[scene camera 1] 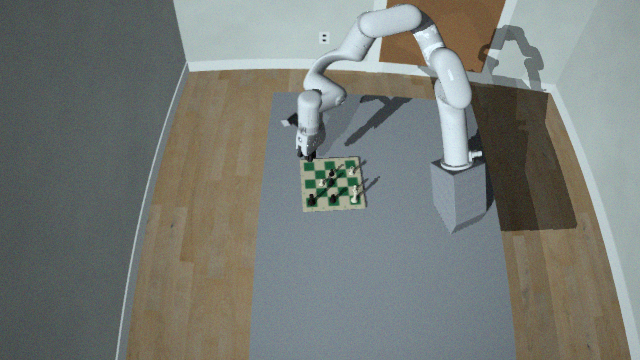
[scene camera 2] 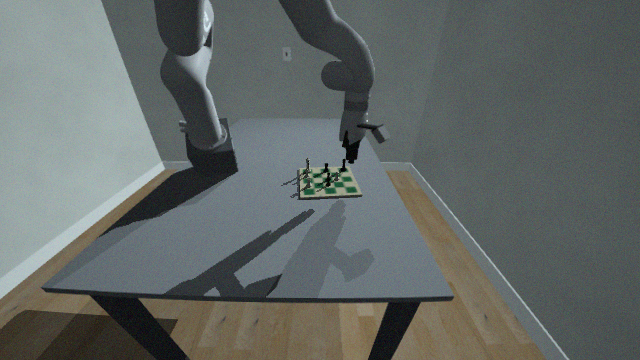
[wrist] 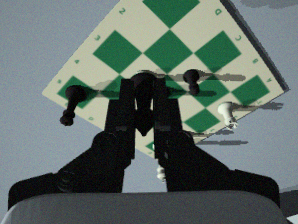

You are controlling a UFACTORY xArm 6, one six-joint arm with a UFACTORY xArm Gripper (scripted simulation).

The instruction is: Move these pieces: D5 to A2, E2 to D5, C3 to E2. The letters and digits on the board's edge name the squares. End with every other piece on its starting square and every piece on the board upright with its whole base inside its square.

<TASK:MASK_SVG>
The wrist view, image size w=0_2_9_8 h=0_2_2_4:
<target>gripper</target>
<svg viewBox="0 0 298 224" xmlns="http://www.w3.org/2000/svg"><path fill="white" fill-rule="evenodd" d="M1 224L288 224L280 210L279 187L275 180L246 171L230 170L222 162L195 145L193 136L188 131L183 130L178 99L167 99L165 78L153 80L154 159L158 159L158 164L164 168L167 192L122 193L125 169L131 165L131 159L135 159L136 131L134 127L134 111L136 110L134 81L131 81L130 78L122 78L119 99L109 100L104 131L99 132L94 137L91 147L62 167L57 173L53 174L51 172L25 179L12 185L8 193L8 212Z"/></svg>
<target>black piece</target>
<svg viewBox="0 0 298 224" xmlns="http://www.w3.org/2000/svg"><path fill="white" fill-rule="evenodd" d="M140 72L134 74L130 80L134 81L137 109L134 111L134 127L145 137L154 126L154 112L151 110L151 102L153 98L153 80L156 80L157 77L148 72Z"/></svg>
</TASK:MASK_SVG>
